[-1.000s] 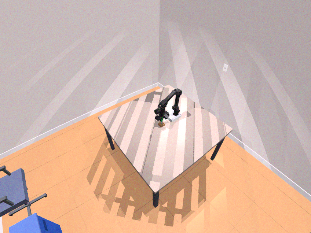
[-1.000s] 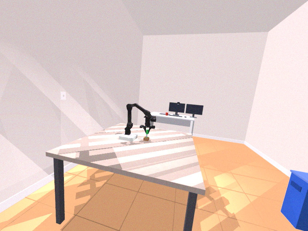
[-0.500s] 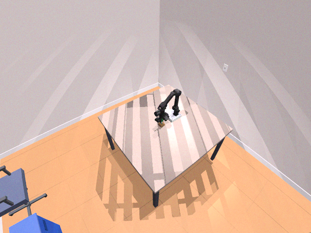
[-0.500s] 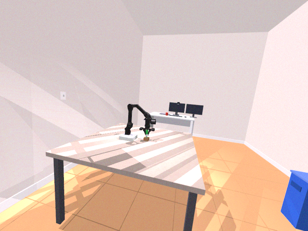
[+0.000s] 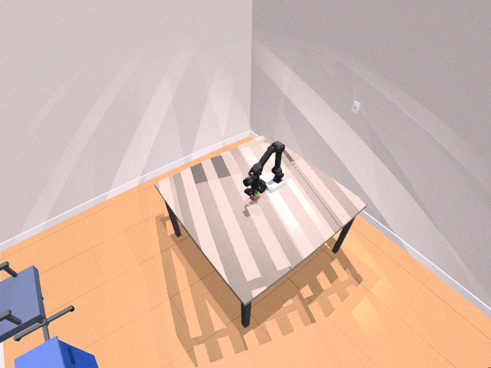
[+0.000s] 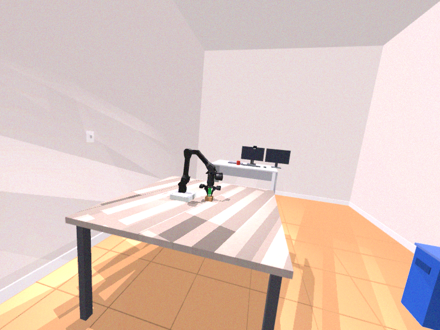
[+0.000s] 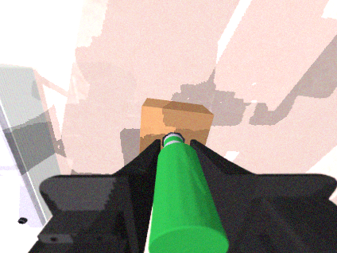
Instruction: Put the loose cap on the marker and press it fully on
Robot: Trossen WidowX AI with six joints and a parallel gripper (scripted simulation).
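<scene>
The holder block lies 20 mm below my gripper tip. From my gripper tip the other things lie so: green cap (50 mm above).
</scene>
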